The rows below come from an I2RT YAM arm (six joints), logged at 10 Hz.
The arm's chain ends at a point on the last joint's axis. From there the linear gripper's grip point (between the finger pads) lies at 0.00 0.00 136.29 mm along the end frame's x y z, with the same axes.
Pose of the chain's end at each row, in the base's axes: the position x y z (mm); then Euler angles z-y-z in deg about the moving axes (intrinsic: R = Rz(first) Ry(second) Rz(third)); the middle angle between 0 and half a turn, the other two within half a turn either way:
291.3 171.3 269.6 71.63 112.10 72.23
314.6 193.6 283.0 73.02 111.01 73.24
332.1 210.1 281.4 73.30 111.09 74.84
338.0 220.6 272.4 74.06 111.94 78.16
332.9 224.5 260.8 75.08 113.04 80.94
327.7 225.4 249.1 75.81 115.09 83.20
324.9 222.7 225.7 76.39 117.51 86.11
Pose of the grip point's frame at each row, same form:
331.1 291.1 218.3 71.63 112.10 72.23
351.8 315.3 234.1 73.02 111.01 73.24
368.6 331.9 232.4 73.30 111.09 74.84
372.7 342.2 221.5 74.06 111.94 78.16
365.2 345.7 207.5 75.08 113.04 80.94
358.0 345.1 191.3 75.81 115.09 83.20
353.3 340.2 162.7 76.39 117.51 86.11

